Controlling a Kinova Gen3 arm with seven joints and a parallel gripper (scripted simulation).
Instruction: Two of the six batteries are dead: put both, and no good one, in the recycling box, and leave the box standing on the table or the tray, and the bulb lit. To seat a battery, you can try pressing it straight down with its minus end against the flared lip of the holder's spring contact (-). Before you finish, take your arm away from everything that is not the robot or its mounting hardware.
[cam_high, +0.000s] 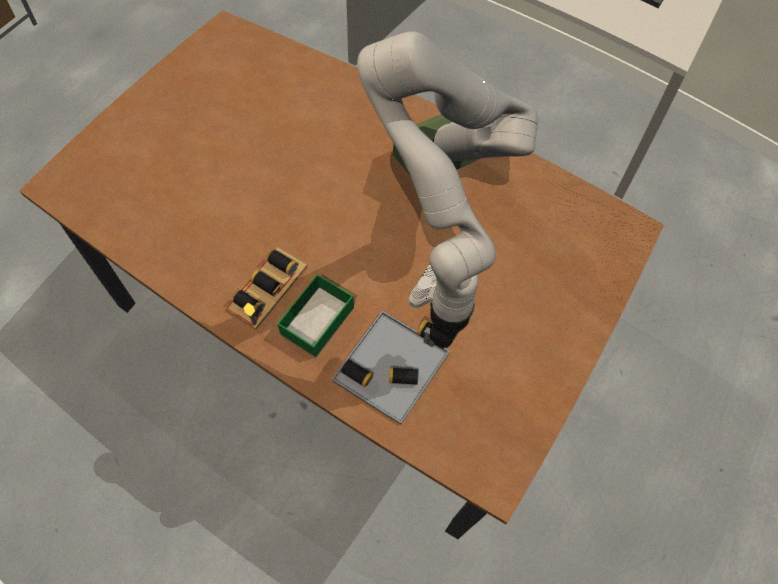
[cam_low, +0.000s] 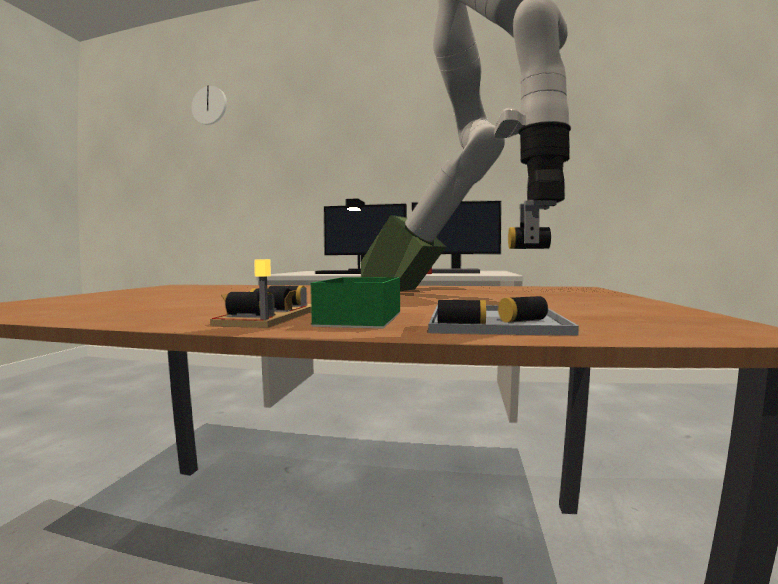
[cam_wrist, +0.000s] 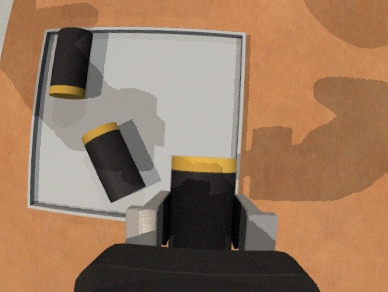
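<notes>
My hand is 250 mm to the left of the green recycling box, 120 mm above it and 90 mm short of it. Round my hand: grey tray: 130 mm below, 70 mm ahead, 50 mm to the right.
</notes>
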